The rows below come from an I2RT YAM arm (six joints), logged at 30 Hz.
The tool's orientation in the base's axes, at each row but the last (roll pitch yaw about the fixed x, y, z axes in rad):
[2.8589 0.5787 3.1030]
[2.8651 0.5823 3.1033]
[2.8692 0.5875 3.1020]
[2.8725 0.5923 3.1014]
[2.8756 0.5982 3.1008]
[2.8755 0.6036 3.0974]
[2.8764 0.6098 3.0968]
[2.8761 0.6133 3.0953]
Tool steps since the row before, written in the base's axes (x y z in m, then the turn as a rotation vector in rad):
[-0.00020 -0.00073 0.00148 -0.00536 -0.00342 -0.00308]
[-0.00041 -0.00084 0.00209 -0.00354 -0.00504 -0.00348]
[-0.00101 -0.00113 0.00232 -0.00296 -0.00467 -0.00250]
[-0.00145 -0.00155 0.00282 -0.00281 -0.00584 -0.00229]
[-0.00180 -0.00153 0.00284 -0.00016 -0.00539 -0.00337]
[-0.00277 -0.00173 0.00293 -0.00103 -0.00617 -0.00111]
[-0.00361 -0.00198 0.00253 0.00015 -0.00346 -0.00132]
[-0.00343 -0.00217 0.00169 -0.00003 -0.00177 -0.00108]
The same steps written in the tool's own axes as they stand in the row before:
[-0.00067 -0.00034 -0.00149 0.00606 -0.00340 -0.00128]
[-0.00083 -0.00029 -0.00211 0.00471 -0.00527 -0.00039]
[-0.00048 -0.00046 -0.00269 0.00369 -0.00475 -0.00076]
[-0.00042 -0.00072 -0.00343 0.00341 -0.00586 -0.00113]
[-0.00016 -0.00067 -0.00363 0.00185 -0.00594 0.00130]
[0.00055 -0.00075 -0.00429 0.00125 -0.00612 -0.00117]
[0.00143 -0.00099 -0.00451 0.00051 -0.00366 0.00031]
[0.00175 -0.00138 -0.00379 0.00058 -0.00195 0.00042]

